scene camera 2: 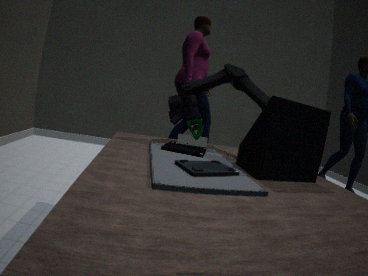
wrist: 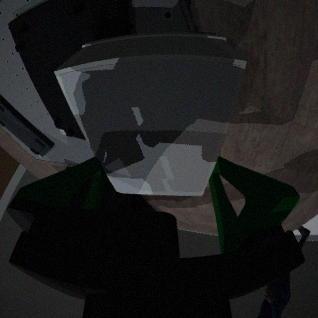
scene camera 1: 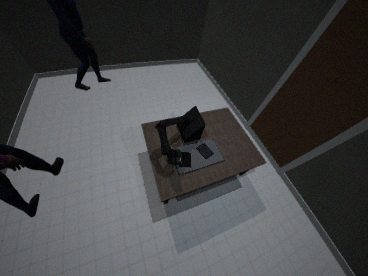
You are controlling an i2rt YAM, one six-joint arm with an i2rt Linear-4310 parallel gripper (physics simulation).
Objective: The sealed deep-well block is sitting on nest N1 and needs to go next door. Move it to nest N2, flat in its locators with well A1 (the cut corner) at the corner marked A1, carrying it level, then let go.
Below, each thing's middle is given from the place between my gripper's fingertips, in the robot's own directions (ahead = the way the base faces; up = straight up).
Scene:
Now: the pale grey block (wrist: 154,107) 2 cm ahead of my hand, 1 cm to the right of it and 1 cm below it. From my hand the other things lie so: perforated grey plate (scene camera 2: 165,170): 22 cm to the left, 8 cm ahead, 5 cm below.

